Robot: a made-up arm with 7 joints.
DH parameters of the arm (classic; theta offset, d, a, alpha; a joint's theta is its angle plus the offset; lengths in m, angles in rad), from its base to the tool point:
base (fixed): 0 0 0 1.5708
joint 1: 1.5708 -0.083 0 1.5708
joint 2: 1.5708 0 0 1.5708
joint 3: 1.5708 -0.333 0 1.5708
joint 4: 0 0 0 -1.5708
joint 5: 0 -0.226 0 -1.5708
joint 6: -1.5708 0 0 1.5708
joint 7: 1.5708 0 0 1.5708
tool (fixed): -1.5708 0 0 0
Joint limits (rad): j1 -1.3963..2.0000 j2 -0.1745..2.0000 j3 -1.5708..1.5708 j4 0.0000..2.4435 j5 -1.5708..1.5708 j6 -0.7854..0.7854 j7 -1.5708..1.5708
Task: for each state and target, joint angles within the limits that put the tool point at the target. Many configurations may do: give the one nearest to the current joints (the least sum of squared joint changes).
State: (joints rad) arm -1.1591 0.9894 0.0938 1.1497 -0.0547 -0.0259 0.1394
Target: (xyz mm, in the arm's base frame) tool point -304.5 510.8 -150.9
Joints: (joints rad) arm -1.3933 0.9042 0.0843 0.4344 -0.0547 -0.0259 0.1394
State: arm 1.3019 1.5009 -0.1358 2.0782 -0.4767 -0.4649 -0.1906
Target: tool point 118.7 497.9 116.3
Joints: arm 1.1319 1.8074 -0.7787 1.3170 -0.4767 -0.4649 -0.1906
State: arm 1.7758 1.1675 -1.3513 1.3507 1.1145 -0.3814 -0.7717
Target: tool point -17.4 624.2 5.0
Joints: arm 1.8076 1.8049 -1.4899 0.5114 1.1145 -0.3814 -0.7717
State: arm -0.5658 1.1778 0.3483 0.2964 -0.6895 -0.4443 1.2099
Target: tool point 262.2 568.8 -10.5
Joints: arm -1.3614 2.0000 0.4217 0.3196 -0.6895 -0.4443 1.2099
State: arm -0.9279 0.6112 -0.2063 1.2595 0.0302 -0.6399 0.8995
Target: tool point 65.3 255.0 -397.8
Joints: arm -0.4092 0.5691 -0.1714 1.3693 0.0302 -0.6399 0.8995
